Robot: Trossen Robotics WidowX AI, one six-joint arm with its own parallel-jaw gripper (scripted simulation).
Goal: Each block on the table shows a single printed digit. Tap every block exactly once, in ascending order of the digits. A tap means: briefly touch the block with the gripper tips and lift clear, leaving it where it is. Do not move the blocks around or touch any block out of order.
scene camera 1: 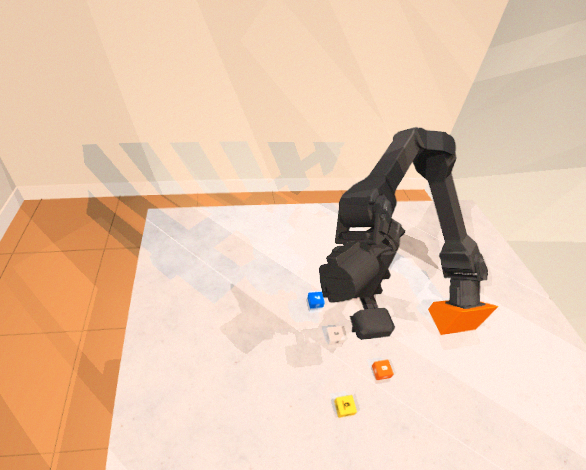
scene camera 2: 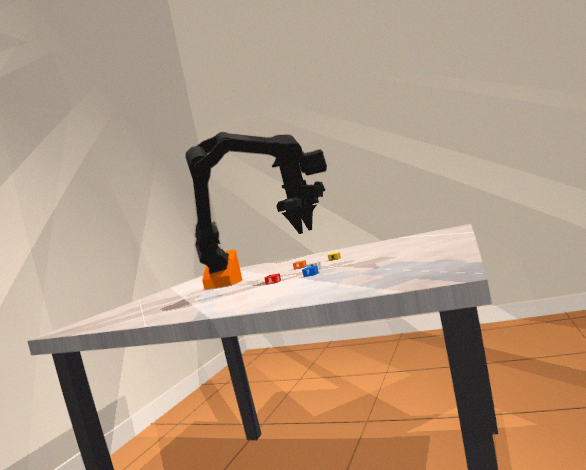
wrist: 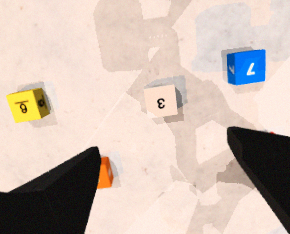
The gripper (scene camera 1: 348, 313) is open and holds nothing. Also in view: a blue block (wrist: 245, 67), a white block (wrist: 160, 99) and a yellow block (wrist: 30, 105).
The gripper shows as well in scene camera 2 (scene camera 2: 305, 231) and in the wrist view (wrist: 163, 144).
